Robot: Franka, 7 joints.
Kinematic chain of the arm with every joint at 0, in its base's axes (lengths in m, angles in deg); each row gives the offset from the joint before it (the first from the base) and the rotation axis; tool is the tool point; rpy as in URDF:
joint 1: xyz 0 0 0.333 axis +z
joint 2: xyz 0 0 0 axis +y
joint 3: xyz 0 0 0.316 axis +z
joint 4: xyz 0.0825 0 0 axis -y
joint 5: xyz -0.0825 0 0.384 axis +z
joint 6: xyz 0 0 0 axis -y
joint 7: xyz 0.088 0 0 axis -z
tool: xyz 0 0 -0.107 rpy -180 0 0
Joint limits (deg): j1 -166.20..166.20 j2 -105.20..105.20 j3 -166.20..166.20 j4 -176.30..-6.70 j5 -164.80..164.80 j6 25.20..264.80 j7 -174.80..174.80
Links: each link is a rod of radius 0.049 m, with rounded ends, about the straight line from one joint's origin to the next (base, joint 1, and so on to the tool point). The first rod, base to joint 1, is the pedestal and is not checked.
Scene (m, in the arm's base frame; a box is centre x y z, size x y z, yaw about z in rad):
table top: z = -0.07
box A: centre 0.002 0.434 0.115 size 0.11 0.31 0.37 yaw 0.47
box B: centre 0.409 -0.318 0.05 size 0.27 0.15 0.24 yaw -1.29
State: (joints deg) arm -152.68 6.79 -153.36 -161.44 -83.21 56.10 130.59
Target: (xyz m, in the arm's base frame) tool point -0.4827 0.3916 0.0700
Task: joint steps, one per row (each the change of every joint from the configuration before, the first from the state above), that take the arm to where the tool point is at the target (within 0.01 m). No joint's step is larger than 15 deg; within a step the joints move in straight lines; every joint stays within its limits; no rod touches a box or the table.
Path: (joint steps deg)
1: 4.43 -11.67 -4.28 9.36 0.25 9.45 3.37
2: 4.43 -11.67 -4.28 9.36 0.24 9.44 3.37
3: 4.43 -11.67 -4.28 9.35 0.25 9.45 3.38
4: 10.65 1.50 4.69 12.83 4.85 3.29 -0.29
5: 10.64 1.50 4.69 12.82 4.85 3.29 -0.28
6: 10.65 1.50 4.69 12.82 4.85 3.29 -0.28
7: 10.62 -13.63 6.91 -1.68 -12.30 0.53 -3.09
8: 10.63 -13.62 6.90 -1.69 -12.30 0.53 -3.09
9: 10.62 -13.63 6.91 -1.68 -12.29 0.53 -3.09

